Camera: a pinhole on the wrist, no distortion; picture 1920 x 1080 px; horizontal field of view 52.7 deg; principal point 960.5 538.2 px. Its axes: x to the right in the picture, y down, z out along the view. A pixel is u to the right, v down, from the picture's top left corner.
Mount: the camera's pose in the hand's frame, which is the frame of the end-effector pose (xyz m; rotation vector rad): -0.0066 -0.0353 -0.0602 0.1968 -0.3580 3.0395
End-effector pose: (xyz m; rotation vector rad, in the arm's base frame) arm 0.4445 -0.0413 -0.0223 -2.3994 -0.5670 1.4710
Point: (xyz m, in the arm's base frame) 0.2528 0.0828 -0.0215
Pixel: 1270.8 971.8
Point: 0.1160 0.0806 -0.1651
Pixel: 1014.2 415.6
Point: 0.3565 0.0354 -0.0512
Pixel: 841.5 520.7
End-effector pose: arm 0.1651 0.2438 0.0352 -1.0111 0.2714 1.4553
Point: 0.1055 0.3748 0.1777
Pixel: 1348.1 38.0
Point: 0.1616 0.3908 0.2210
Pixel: 1362.2 556.6
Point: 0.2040 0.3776 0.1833
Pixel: 1164.8 793.9
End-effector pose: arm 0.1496 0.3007 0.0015 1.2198 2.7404 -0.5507
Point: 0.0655 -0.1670 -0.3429
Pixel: 1808.8 882.4
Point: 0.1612 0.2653 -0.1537
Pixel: outside the picture
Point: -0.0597 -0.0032 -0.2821
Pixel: 1152.5 1004.0
